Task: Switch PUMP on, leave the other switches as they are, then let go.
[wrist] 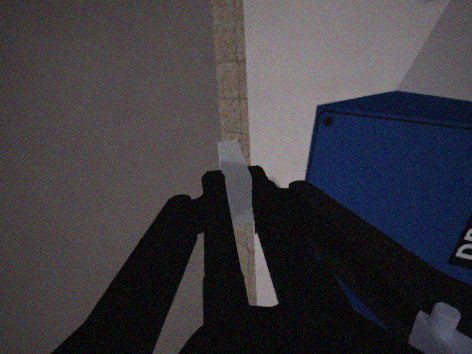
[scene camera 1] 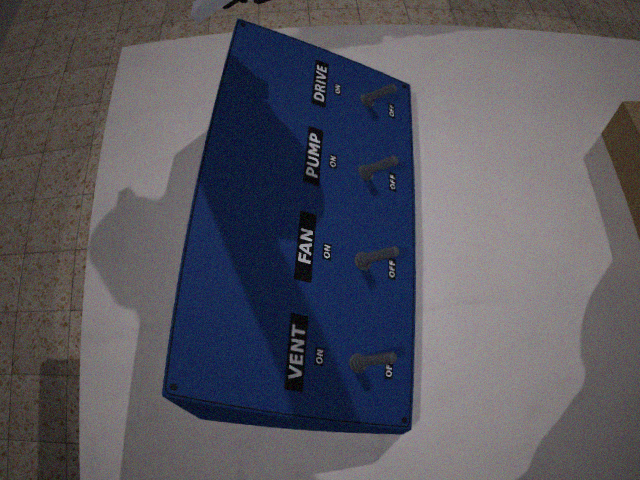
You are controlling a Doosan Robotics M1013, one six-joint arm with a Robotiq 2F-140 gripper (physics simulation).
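Frame: origin at the arm's base, x back, y left, z down, level; centimetres.
Where they show: gripper, fingertip midpoint: [wrist: 228,158] [scene camera 1: 196,12].
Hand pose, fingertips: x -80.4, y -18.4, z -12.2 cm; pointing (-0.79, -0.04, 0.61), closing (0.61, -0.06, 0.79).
Things, the pixels of their top centre, and the offset from my fingertips. Level surfaces: height alone.
- PUMP switch at its top centre: [scene camera 1: 382,156] dx +23.0, dy +16.7, dz +9.9 cm
- DRIVE switch at its top centre: [scene camera 1: 382,84] dx +24.0, dy +4.7, dz +9.9 cm
- FAN switch at its top centre: [scene camera 1: 381,248] dx +21.9, dy +28.6, dz +9.9 cm
- VENT switch at its top centre: [scene camera 1: 378,355] dx +20.8, dy +40.6, dz +9.9 cm
- white table at its surface level: dz +23.0 cm
The blue switch panel [scene camera 1: 248,310] [wrist: 380,165] lies on the white table. In scene camera 1, the PUMP switch [scene camera 1: 378,167] tilts toward its OFF mark. The DRIVE switch [scene camera 1: 378,95], the FAN switch [scene camera 1: 377,257] and the VENT switch [scene camera 1: 373,360] also tilt toward OFF. In the wrist view my gripper [wrist: 228,158] is shut and empty, its pale fingertips together, off the panel's DRIVE end. A small part of the gripper [scene camera 1: 204,9] shows at the top edge of scene camera 1. The PUMP switch does not show in the wrist view.
The white table [scene camera 1: 496,206] [wrist: 300,60] surrounds the panel. A tan block [scene camera 1: 628,149] stands at the right edge of scene camera 1. Tiled floor [scene camera 1: 46,180] [wrist: 232,75] shows beyond the table. The arm's shadow crosses the panel.
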